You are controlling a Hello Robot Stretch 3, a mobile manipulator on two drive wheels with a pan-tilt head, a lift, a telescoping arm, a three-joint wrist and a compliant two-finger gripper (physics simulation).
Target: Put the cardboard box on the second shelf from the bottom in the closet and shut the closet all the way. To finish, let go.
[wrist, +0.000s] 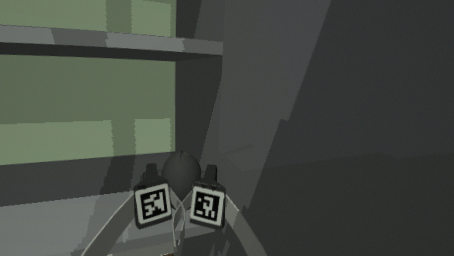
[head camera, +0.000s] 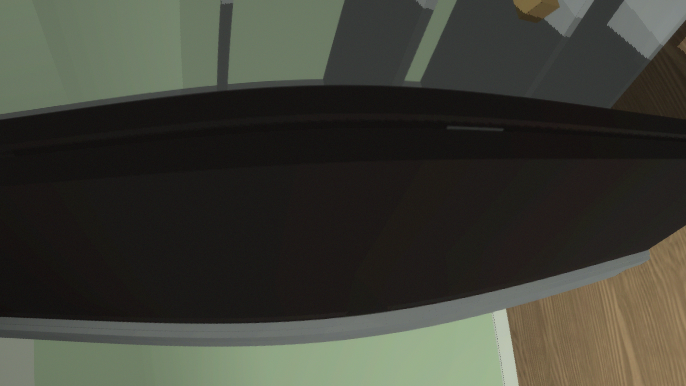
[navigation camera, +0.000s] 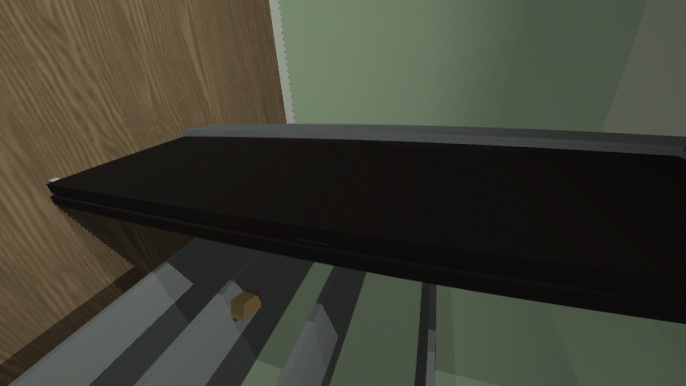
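The cardboard box is a small brown block. In the navigation view it lies on a grey closet shelf, which looks like the second from the floor side. A large black panel of the closet crosses the head and navigation views. The shelves show past its edge, so the closet stands open. In the wrist view my gripper has its fingertips together, with nothing seen between them. It is in front of the closet's lit interior, right of and below a grey shelf. The box cannot be made out there.
A dark grey panel fills the right of the wrist view, close beside my gripper. Wooden floor and green wall show past the closet. A tiny brown bit touches the wrist view's bottom edge.
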